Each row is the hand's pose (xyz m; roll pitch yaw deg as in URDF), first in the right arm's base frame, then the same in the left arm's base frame.
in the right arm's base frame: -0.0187 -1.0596 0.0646 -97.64 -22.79 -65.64
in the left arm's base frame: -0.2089 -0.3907 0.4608 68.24 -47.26 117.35
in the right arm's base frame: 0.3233 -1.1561 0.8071 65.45 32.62 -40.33
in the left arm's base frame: -0.1738 0.4315 0.4799 17.05 -70.57 -34.68
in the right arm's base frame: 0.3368 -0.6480 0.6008 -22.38 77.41 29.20
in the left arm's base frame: 0.1934 0.1830 0.1569 -111.53 -19.47 -63.08
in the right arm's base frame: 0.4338 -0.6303 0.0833 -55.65 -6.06 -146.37
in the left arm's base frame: 0.3931 -0.2593 0.3618 52.98 2.70 -171.87
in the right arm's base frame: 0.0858 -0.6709 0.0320 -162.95 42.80 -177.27
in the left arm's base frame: 0.1156 -0.4306 0.2237 -37.45 8.40 -115.51
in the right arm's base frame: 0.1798 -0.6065 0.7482 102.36 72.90 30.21
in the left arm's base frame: 0.0668 0.2551 -0.0071 10.65 -19.18 -58.30
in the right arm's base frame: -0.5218 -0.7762 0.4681 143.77 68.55 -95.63
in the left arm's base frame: -0.5070 -0.2418 -0.1598 -168.64 -34.40 -92.96
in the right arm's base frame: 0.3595 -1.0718 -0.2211 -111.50 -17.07 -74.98
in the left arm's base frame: 0.1343 -0.5117 0.7648 39.61 -49.37 132.81
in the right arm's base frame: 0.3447 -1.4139 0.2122 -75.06 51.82 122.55
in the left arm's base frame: -0.1829 -0.0756 0.8844 106.83 19.36 -75.16
